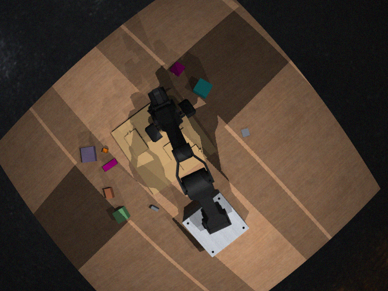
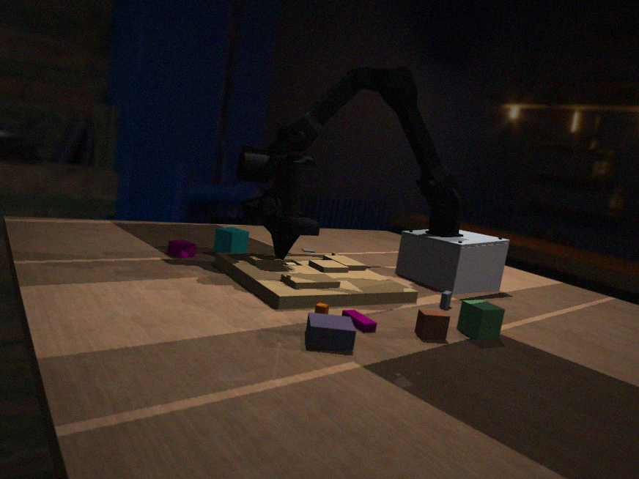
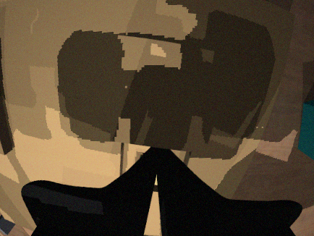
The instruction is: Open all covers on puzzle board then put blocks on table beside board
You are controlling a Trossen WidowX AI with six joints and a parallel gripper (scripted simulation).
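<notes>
My gripper tip is 70 mm to the right of the tan puzzle board and 60 mm past it. The rest, counted from my gripper tip: teal cube 170 mm to the right, 50 mm ahead; magenta cube 170 mm ahead, 120 mm to the right, 10 mm below; grey tile 230 mm to the right, 170 mm behind, 20 mm below.
</notes>
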